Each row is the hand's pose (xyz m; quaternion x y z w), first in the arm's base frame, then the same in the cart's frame.
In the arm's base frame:
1: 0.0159 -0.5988 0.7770 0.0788 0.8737 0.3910 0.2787
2: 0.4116 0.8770 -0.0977 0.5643 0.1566 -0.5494 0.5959
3: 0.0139 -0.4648 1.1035 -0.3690 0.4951 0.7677 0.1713
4: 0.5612 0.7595 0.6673 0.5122 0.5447 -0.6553 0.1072
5: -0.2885 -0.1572 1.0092 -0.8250 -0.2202 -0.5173 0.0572
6: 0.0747 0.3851 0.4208 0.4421 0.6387 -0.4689 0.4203
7: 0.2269 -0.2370 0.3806 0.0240 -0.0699 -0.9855 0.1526
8: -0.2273 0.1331 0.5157 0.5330 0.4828 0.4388 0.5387
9: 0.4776 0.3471 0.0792 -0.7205 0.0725 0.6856 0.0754
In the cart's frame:
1: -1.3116 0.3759 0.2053 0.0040 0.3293 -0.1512 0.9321
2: 0.2028 0.3658 1.1031 0.5270 -0.7458 -0.1494 0.3792
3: -1.3401 0.7246 0.1586 -0.5915 0.5179 -0.1172 0.6067
4: -0.2761 0.9893 1.0454 0.8884 -0.2249 -0.1797 0.3575
5: -0.9472 0.7617 -0.0395 0.1400 0.0036 0.7863 0.6017
6: -0.3395 0.5468 0.5578 0.6538 -0.3120 -0.2899 0.6254
7: -0.8951 0.2261 0.5750 -0.6328 0.4799 0.4999 0.3456
8: -0.5039 0.4784 0.1944 -0.0447 -0.2046 0.2246 0.9517
9: -0.3436 0.2703 1.0094 -0.8354 0.4871 -0.2290 0.1116

